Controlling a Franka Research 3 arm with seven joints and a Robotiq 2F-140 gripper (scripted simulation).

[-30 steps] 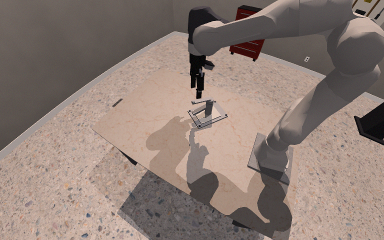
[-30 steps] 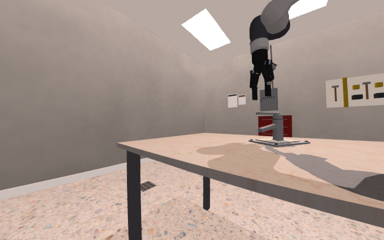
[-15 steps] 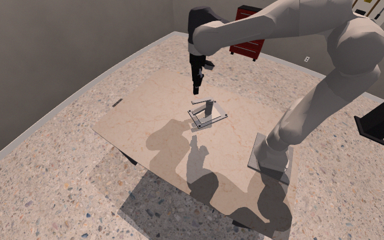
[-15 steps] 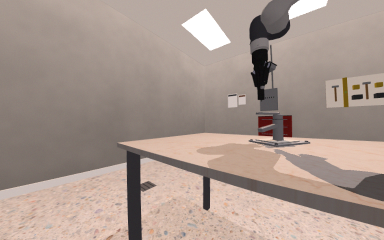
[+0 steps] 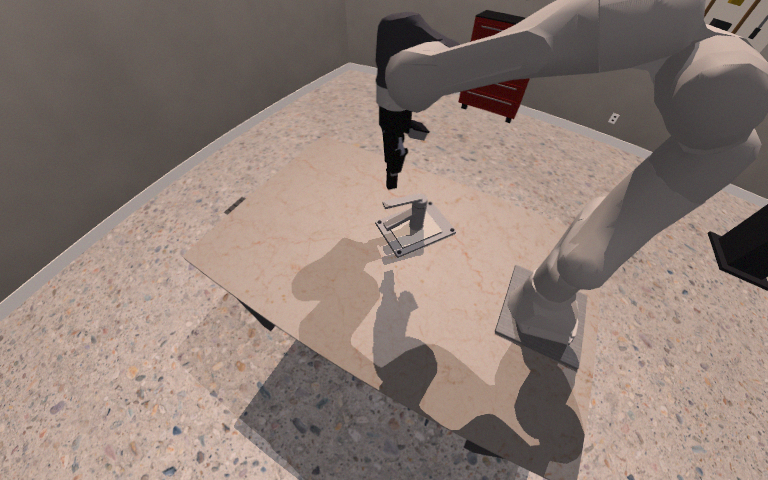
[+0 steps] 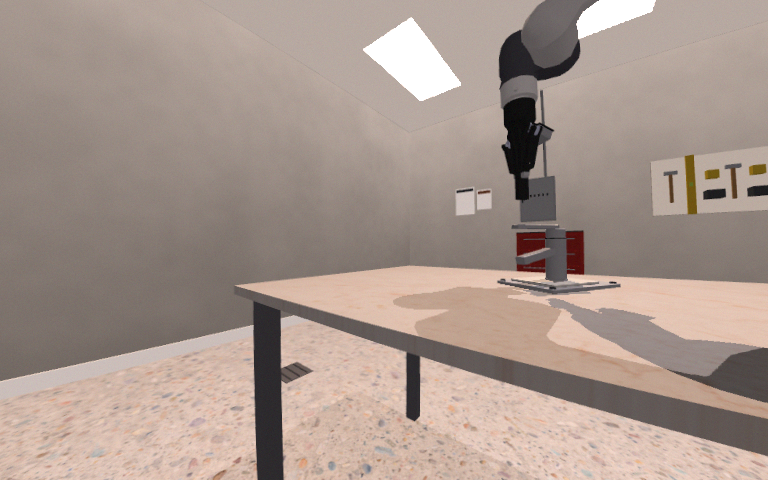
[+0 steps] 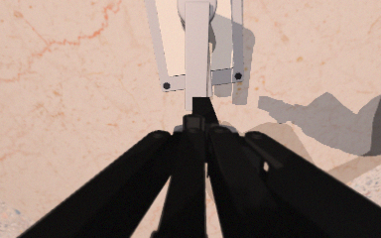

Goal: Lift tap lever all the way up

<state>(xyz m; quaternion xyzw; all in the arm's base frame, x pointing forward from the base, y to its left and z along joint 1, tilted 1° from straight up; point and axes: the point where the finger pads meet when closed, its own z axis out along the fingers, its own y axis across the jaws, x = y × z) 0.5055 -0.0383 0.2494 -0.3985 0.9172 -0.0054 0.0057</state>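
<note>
Right now the lever is 100 mm below my hand, 30 mm to the right of it and 30 mm behind it.
</note>
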